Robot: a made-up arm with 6 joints.
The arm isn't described. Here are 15 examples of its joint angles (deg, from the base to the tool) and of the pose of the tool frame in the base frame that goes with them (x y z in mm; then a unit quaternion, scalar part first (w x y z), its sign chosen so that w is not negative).
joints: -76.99 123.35 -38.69 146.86 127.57 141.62
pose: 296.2 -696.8 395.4 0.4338 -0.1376 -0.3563 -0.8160
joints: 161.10 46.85 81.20 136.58 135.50 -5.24
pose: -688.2 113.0 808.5 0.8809 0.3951 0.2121 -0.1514
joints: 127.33 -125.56 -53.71 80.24 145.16 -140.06
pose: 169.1 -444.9 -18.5 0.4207 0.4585 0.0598 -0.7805
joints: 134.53 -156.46 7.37 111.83 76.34 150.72
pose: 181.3 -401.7 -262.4 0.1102 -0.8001 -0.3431 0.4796
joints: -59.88 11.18 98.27 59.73 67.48 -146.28
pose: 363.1 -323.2 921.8 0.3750 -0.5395 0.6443 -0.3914
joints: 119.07 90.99 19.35 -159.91 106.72 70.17
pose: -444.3 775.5 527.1 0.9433 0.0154 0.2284 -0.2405
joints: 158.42 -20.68 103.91 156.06 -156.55 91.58
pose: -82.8 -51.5 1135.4 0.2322 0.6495 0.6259 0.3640
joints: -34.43 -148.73 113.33 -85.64 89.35 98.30
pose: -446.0 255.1 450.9 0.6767 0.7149 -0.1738 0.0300
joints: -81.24 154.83 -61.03 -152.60 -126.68 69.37
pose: 137.6 -461.1 70.4 0.2626 -0.4849 0.8309 0.0746
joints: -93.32 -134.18 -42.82 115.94 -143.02 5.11
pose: 89.4 361.5 -54.8 0.4508 -0.3813 0.1547 0.7921
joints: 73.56 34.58 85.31 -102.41 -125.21 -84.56
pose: 77.2 533.6 825.5 0.8074 0.1155 -0.5129 0.2678
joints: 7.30 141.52 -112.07 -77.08 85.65 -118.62
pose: 523.8 24.9 456.4 0.3620 0.5196 -0.3076 0.7102
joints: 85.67 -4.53 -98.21 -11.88 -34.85 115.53
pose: -90.6 -419.4 955.4 0.2385 -0.0011 -0.8561 0.4585
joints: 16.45 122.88 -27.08 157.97 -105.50 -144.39
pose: 710.7 240.1 211.6 0.2724 0.0369 -0.9004 0.3371
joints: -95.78 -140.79 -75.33 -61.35 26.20 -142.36
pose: 38.3 114.8 -189.4 0.2049 0.8964 -0.3895 0.0534
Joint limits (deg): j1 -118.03..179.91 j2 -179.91..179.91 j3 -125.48..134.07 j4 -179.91..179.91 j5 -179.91..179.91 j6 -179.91..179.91
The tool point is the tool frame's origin. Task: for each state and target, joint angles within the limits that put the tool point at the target. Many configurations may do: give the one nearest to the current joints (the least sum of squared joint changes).
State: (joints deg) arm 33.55 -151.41 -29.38 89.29 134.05 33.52
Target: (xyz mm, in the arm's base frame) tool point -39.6 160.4 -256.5
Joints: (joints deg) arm 23.30 -169.64 -25.84 101.12 129.77 31.69
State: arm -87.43 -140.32 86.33 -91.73 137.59 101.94
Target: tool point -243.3 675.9 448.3
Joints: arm -73.63 -126.09 71.96 -96.66 130.63 101.35
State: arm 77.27 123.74 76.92 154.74 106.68 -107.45
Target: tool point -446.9 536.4 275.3
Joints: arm 122.10 89.70 74.52 148.48 111.27 -109.00
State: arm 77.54 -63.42 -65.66 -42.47 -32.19 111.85
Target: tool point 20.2 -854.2 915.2
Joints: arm 96.29 -52.95 -29.89 -43.70 -16.62 113.43
